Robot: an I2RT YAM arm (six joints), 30 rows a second.
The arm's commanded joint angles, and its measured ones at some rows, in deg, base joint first. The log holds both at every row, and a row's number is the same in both.
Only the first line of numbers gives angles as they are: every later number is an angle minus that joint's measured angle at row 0.
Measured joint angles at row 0: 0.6 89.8 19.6 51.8 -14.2 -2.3
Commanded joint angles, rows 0 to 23: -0.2 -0.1 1.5 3.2 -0.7 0.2; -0.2 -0.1 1.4 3.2 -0.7 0.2; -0.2 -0.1 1.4 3.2 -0.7 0.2; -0.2 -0.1 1.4 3.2 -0.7 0.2; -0.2 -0.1 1.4 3.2 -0.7 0.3; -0.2 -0.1 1.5 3.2 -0.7 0.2; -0.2 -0.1 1.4 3.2 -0.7 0.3; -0.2 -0.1 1.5 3.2 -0.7 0.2; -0.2 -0.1 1.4 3.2 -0.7 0.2; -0.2 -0.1 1.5 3.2 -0.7 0.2; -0.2 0.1 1.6 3.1 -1.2 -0.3; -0.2 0.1 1.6 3.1 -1.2 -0.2; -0.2 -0.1 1.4 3.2 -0.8 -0.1; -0.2 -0.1 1.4 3.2 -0.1 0.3; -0.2 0.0 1.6 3.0 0.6 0.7; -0.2 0.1 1.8 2.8 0.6 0.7; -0.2 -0.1 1.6 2.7 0.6 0.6; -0.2 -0.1 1.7 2.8 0.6 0.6; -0.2 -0.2 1.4 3.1 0.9 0.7; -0.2 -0.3 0.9 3.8 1.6 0.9; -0.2 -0.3 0.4 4.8 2.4 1.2; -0.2 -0.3 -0.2 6.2 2.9 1.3; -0.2 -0.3 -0.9 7.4 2.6 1.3; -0.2 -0.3 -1.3 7.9 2.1 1.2
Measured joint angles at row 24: 0.0 0.0 -0.1 1.8 1.5 0.4
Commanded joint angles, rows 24 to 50: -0.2 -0.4 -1.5 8.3 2.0 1.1; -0.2 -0.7 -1.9 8.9 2.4 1.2; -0.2 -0.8 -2.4 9.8 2.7 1.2; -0.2 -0.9 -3.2 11.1 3.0 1.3; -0.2 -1.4 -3.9 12.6 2.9 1.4; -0.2 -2.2 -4.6 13.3 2.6 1.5; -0.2 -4.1 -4.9 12.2 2.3 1.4; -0.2 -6.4 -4.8 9.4 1.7 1.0; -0.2 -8.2 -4.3 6.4 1.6 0.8; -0.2 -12.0 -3.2 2.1 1.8 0.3; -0.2 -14.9 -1.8 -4.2 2.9 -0.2; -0.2 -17.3 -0.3 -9.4 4.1 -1.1; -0.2 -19.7 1.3 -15.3 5.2 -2.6; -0.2 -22.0 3.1 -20.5 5.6 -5.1; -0.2 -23.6 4.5 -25.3 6.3 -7.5; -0.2 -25.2 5.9 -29.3 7.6 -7.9; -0.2 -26.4 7.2 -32.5 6.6 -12.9; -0.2 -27.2 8.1 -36.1 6.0 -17.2; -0.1 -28.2 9.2 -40.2 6.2 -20.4; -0.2 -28.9 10.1 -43.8 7.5 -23.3; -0.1 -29.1 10.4 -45.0 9.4 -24.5; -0.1 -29.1 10.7 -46.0 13.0 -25.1; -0.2 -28.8 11.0 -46.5 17.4 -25.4; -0.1 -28.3 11.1 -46.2 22.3 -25.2; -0.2 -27.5 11.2 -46.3 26.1 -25.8; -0.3 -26.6 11.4 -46.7 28.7 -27.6; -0.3 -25.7 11.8 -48.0 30.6 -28.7
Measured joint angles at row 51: 0.0 -27.3 6.8 -42.2 18.8 -22.8
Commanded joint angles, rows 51 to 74: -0.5 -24.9 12.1 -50.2 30.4 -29.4; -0.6 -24.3 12.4 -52.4 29.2 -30.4; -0.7 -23.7 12.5 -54.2 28.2 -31.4; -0.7 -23.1 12.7 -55.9 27.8 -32.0; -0.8 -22.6 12.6 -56.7 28.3 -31.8; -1.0 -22.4 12.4 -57.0 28.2 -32.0; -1.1 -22.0 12.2 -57.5 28.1 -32.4; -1.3 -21.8 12.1 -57.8 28.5 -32.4; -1.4 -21.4 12.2 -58.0 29.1 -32.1; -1.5 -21.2 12.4 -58.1 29.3 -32.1; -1.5 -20.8 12.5 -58.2 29.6 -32.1; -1.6 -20.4 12.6 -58.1 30.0 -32.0; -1.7 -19.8 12.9 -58.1 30.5 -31.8; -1.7 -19.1 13.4 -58.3 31.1 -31.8; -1.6 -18.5 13.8 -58.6 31.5 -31.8; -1.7 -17.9 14.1 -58.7 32.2 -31.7; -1.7 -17.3 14.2 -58.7 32.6 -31.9; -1.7 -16.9 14.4 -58.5 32.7 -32.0; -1.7 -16.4 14.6 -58.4 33.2 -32.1; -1.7 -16.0 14.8 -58.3 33.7 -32.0; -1.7 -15.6 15.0 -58.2 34.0 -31.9; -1.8 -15.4 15.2 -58.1 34.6 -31.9; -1.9 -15.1 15.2 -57.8 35.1 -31.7; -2.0 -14.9 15.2 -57.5 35.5 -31.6
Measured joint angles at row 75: -1.5 -15.1 10.2 -58.8 32.5 -31.5
